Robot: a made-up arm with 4 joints. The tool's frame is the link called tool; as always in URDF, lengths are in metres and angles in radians. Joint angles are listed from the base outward.
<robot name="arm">
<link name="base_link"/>
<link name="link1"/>
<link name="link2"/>
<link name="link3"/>
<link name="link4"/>
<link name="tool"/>
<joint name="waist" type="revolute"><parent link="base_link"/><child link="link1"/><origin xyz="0.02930 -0.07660 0.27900" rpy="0.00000 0.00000 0.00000"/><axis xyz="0 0 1"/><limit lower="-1.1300" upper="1.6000"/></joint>
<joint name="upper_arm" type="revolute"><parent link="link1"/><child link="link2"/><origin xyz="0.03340 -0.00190 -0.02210" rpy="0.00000 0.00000 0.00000"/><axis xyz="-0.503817 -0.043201 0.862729"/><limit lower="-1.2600" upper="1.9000"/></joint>
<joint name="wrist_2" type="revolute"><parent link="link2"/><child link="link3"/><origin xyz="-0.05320 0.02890 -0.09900" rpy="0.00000 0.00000 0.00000"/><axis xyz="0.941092 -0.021 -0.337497"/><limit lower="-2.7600" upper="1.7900"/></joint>
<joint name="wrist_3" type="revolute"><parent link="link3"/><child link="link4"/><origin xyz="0.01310 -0.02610 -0.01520" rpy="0.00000 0.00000 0.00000"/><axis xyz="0 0 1"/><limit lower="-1.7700" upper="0.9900"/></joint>
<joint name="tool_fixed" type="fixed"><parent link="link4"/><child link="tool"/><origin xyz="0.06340 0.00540 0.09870" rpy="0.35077 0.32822 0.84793"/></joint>
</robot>
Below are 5 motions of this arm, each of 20 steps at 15 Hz.
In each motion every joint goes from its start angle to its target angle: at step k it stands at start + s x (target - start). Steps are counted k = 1, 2, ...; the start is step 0. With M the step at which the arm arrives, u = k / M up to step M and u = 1 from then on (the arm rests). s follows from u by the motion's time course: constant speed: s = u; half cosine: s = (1 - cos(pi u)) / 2; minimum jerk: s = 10 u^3 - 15 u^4 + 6 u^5.
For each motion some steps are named. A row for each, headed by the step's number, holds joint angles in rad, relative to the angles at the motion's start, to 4 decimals.
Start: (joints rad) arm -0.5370 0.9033 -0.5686 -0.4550
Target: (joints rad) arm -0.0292 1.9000 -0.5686 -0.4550
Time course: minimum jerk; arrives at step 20
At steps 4, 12, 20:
4: 0.0294 0.0577 0.0000 0.0000
12: 0.3466 0.6803 0.0000 0.0000
20: 0.5078 0.9967 0.0000 0.0000

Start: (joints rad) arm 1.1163 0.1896 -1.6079 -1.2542
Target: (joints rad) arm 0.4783 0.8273 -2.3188 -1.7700
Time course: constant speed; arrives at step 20
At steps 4, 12, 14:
4: -0.1276 0.1275 -0.1422 -0.1032
12: -0.3828 0.3826 -0.4265 -0.3095
14: -0.4466 0.4464 -0.4976 -0.3611

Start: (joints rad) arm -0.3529 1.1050 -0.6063 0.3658
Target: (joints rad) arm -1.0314 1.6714 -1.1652 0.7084
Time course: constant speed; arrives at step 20
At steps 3, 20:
3: -0.1018 0.0850 -0.0838 0.0514
20: -0.6785 0.5664 -0.5589 0.3426

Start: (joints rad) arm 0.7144 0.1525 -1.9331 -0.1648
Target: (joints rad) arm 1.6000 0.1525 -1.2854 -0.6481
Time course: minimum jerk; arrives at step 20
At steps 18, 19, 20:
18: 0.8780 0.0000 0.6422 -0.4792
19: 0.8846 0.0000 0.6469 -0.4827
20: 0.8856 0.0000 0.6477 -0.4833

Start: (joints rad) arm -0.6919 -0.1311 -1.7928 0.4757
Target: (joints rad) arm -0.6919 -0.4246 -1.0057 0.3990
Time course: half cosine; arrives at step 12
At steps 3, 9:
3: 0.0000 -0.0430 0.1153 -0.0112
9: 0.0000 -0.2505 0.6718 -0.0655

